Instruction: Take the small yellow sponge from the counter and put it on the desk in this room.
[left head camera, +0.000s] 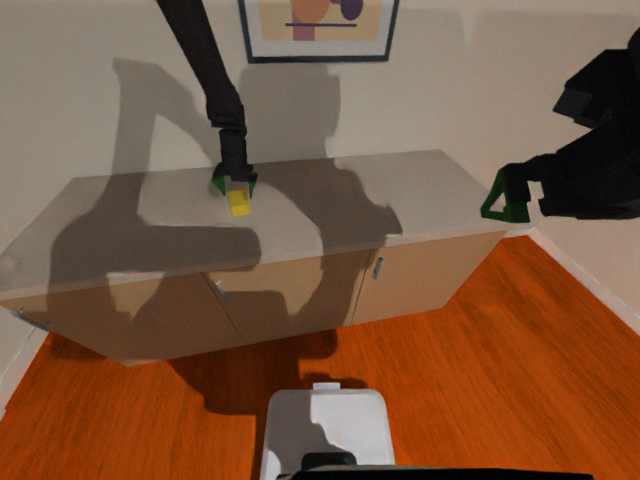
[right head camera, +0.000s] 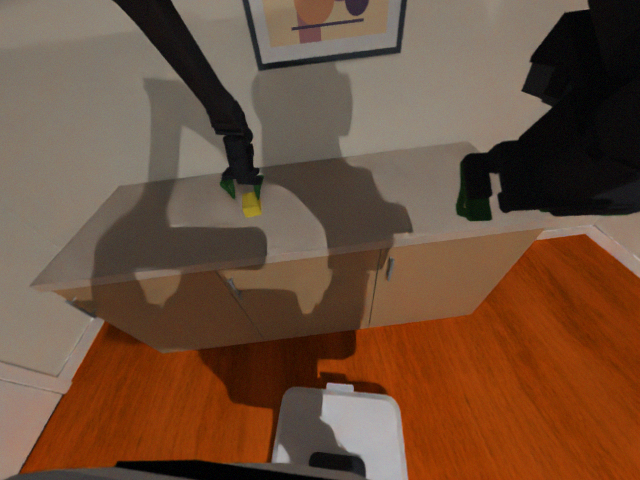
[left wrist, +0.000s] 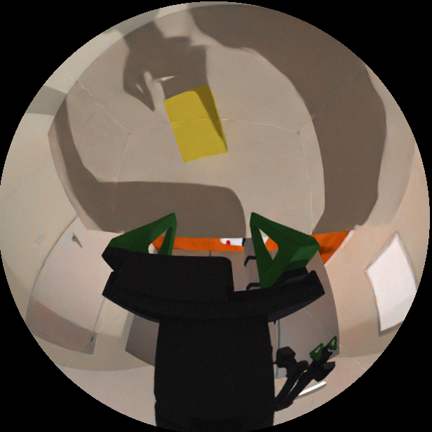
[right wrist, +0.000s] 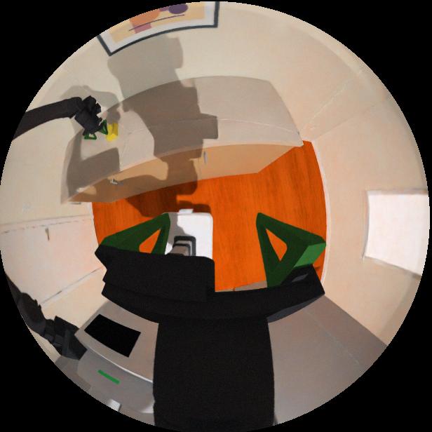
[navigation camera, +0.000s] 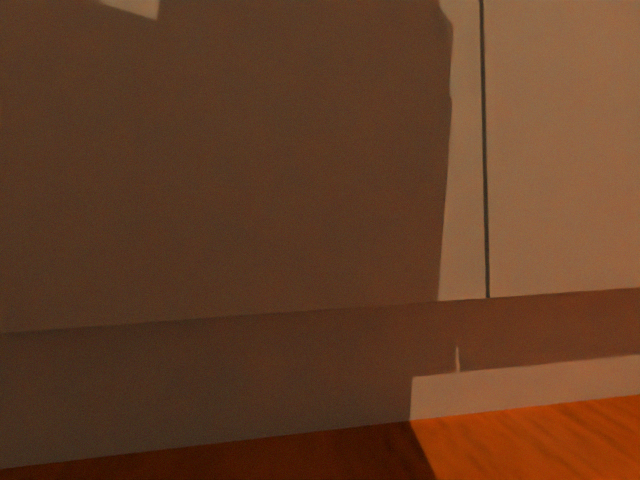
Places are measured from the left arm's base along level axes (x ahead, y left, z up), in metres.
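Pixels of known places: left gripper, between the fingertips: (left head camera: 238, 196) (right head camera: 246, 198); right gripper, between the fingertips: (left head camera: 514, 212) (right head camera: 498, 208).
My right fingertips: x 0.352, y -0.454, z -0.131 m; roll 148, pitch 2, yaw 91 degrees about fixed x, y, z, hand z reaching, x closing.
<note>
Behind a point stands the place of what it marks.
The small yellow sponge (left head camera: 239, 202) {x 0.783, y 0.114, z -0.455 m} (right head camera: 251, 205) {x 0.775, y 0.110, z -0.455 m} (left wrist: 195, 125) (right wrist: 112, 132) rests on the grey counter (left head camera: 413, 191) {x 0.931, y -0.589, z -0.500 m} (right head camera: 423, 186) {x 0.944, y -0.564, z -0.500 m} (left wrist: 265, 165) (right wrist: 240, 105), left of its middle in the head views. My left gripper (left head camera: 237, 193) {x 0.722, y 0.089, z -0.383 m} (right head camera: 246, 195) {x 0.722, y 0.089, z -0.383 m} (left wrist: 212, 217) is open and empty above the counter, beside the sponge on its wall side; in the left wrist view the sponge lies beyond the fingertips, a little to the left. My right gripper (right wrist: 212, 217) is open and empty, out to the right, away from the sponge. The desk cannot be made out in these views.
Cabinet doors (left head camera: 289, 299) {x 0.599, y -0.055, z -0.839 m} (right head camera: 305, 294) {x 0.603, y -0.076, z -0.809 m} (navigation camera: 558, 155) {x 0.674, y -0.454, z -1.117 m} form the counter's front, close before the navigation camera. A framed picture (left head camera: 320, 58) {x 1.201, y -0.180, z -0.090 m} (right head camera: 330, 60) {x 1.201, y -0.187, z -0.098 m} hangs on the wall behind. The robot's white base (left head camera: 356, 418) {x 0.211, y -0.347, z -1.150 m} (right head camera: 369, 418) {x 0.228, y -0.353, z -1.150 m} stands on the orange wood floor (left head camera: 491, 361) {x 0.501, y -1.231, z -1.410 m} (right head camera: 506, 372) {x 0.515, y -1.115, z -1.410 m}.
</note>
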